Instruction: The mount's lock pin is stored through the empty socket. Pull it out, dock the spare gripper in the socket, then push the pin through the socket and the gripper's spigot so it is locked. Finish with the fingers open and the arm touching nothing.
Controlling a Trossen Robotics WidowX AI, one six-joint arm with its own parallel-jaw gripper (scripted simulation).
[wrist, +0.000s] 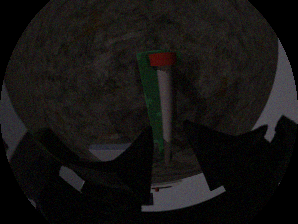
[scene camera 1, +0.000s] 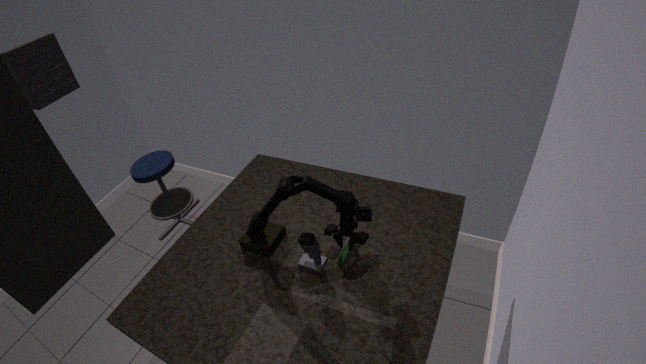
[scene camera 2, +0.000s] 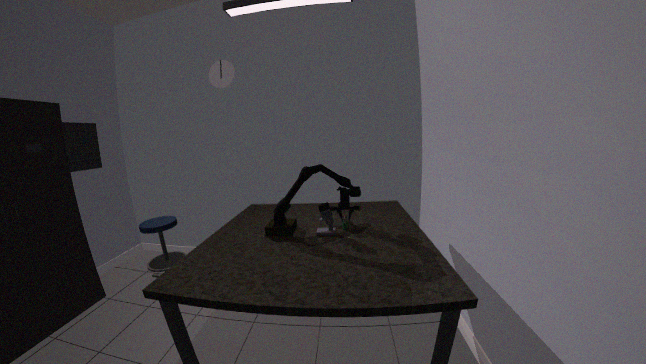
Observation:
The pictures show: my gripper, a lock pin and a green bracket.

